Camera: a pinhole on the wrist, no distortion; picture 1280 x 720 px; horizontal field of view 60.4 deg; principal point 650.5 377.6 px. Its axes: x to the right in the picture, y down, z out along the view. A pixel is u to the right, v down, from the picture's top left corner.
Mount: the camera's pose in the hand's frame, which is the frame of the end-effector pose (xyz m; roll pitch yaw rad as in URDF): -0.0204 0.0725 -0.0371 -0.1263 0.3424 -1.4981
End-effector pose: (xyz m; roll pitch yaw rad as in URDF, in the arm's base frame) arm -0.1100 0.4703 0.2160 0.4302 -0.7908 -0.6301
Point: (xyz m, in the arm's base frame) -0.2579 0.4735 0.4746
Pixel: 438.4 632.7
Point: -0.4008 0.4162 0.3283
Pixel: 805.8 67.3
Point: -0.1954 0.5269 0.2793
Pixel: 472.9 172.0
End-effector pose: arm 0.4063 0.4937 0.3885 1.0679 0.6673 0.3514
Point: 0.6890 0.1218 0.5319
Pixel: 515.1 302.9
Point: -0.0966 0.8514 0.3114
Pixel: behind the camera
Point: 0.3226 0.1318 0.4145
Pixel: outside the picture
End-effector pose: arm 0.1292 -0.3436 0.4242 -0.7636 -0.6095 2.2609
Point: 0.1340 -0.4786 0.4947
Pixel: 805.0 44.9
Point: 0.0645 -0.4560 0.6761
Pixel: 808.9 621.7
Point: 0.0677 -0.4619 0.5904
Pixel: 717.8 507.9
